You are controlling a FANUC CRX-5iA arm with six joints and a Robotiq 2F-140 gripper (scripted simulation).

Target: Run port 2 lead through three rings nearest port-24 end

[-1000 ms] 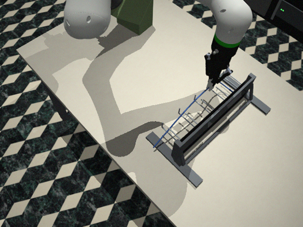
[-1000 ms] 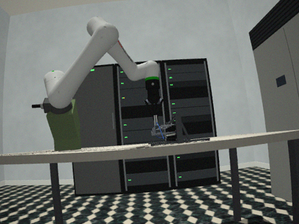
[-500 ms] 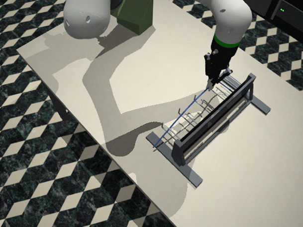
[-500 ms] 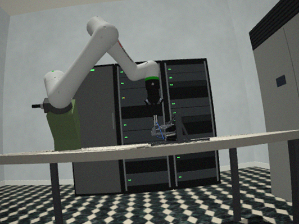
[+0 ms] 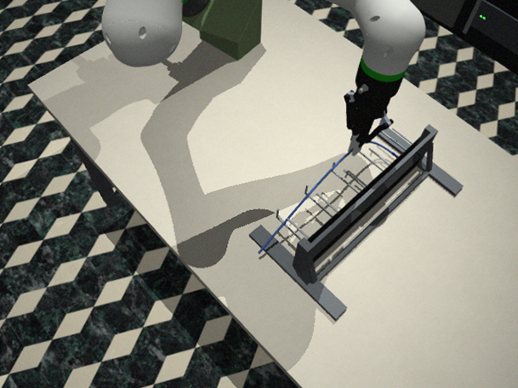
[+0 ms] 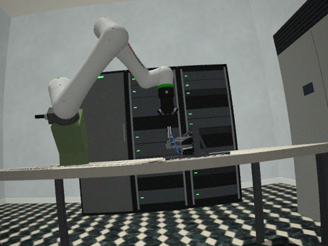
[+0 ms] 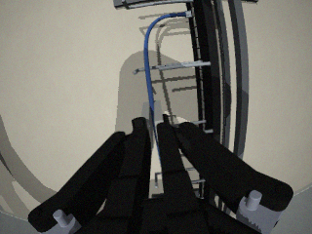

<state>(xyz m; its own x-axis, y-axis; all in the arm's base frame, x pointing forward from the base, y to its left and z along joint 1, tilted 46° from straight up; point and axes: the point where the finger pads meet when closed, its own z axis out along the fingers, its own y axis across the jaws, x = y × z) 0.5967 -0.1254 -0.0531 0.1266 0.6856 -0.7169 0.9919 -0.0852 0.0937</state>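
Now: the dark grey rack 90 mm ahead of my hand, 60 mm to the right of it and 80 mm below it.
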